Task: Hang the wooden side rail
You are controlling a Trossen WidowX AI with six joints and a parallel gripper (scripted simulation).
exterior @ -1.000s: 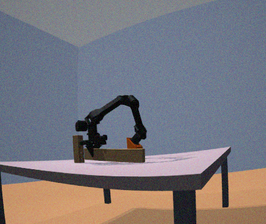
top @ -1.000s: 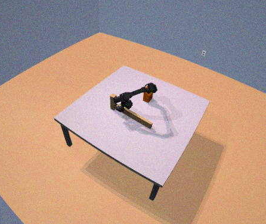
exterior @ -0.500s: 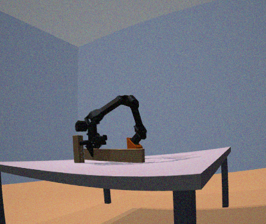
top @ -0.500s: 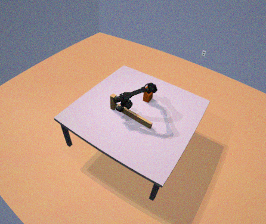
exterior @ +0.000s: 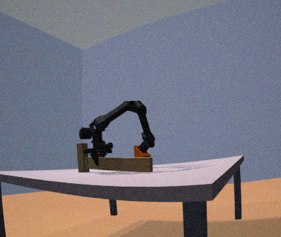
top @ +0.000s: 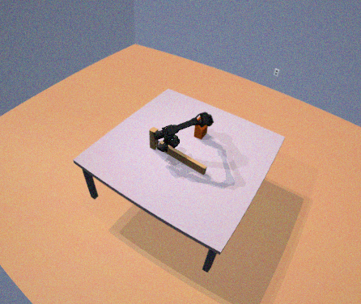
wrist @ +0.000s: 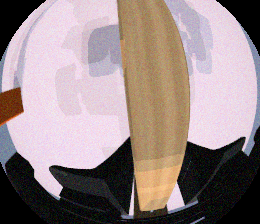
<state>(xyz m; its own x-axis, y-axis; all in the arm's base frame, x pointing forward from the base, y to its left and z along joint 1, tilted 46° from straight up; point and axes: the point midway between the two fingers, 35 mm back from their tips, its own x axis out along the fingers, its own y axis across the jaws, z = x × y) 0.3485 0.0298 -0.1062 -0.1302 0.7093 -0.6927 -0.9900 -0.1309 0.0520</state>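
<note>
My gripper tip is now 10 mm short of the headboard post, 130 mm to the left of it and 40 mm below it.
</note>
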